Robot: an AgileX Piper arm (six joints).
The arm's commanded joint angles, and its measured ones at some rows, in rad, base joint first. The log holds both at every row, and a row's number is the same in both.
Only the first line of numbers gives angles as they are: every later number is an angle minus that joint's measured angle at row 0.
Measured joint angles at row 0:
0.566 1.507 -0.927 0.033 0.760 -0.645
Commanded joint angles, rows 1 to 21:
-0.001 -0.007 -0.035 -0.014 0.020 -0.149
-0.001 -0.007 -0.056 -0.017 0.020 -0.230
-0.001 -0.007 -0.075 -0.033 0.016 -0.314
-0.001 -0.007 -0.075 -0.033 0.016 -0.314
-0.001 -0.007 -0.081 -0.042 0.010 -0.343
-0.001 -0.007 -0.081 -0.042 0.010 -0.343
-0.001 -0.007 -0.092 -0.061 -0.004 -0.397
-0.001 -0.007 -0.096 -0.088 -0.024 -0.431
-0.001 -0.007 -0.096 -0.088 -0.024 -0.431
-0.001 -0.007 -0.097 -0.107 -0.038 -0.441
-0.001 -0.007 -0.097 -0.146 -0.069 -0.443
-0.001 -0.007 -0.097 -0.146 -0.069 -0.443
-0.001 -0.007 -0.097 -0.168 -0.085 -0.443
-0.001 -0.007 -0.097 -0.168 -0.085 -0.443
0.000 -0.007 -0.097 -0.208 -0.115 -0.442
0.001 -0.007 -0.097 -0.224 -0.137 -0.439
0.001 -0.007 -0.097 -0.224 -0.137 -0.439
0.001 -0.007 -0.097 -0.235 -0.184 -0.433
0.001 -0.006 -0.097 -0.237 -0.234 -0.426
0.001 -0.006 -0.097 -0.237 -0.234 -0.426
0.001 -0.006 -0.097 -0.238 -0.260 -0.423
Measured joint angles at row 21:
0.000 0.000 -0.090 -0.227 -0.188 -0.422
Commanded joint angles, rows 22 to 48:
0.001 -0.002 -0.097 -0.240 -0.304 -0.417
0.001 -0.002 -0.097 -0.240 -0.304 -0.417
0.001 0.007 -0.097 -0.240 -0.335 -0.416
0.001 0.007 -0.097 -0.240 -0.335 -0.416
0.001 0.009 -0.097 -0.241 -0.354 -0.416
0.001 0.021 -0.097 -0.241 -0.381 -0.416
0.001 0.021 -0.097 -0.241 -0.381 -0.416
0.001 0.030 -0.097 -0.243 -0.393 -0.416
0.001 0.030 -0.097 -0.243 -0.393 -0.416
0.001 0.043 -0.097 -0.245 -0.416 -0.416
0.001 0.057 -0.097 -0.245 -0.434 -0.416
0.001 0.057 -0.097 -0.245 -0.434 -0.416
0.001 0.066 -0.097 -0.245 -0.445 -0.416
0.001 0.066 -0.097 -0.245 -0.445 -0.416
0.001 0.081 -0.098 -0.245 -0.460 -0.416
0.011 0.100 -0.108 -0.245 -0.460 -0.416
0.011 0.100 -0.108 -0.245 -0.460 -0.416
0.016 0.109 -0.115 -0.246 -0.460 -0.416
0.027 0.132 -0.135 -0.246 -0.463 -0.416
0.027 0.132 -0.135 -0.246 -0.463 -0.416
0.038 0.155 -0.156 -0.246 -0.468 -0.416
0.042 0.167 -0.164 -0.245 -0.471 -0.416
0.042 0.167 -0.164 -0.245 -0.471 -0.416
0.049 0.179 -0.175 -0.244 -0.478 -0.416
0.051 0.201 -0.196 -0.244 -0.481 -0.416
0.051 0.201 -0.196 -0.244 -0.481 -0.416
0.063 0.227 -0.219 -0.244 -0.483 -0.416
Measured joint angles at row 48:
0.050 0.199 -0.187 -0.238 -0.475 -0.419
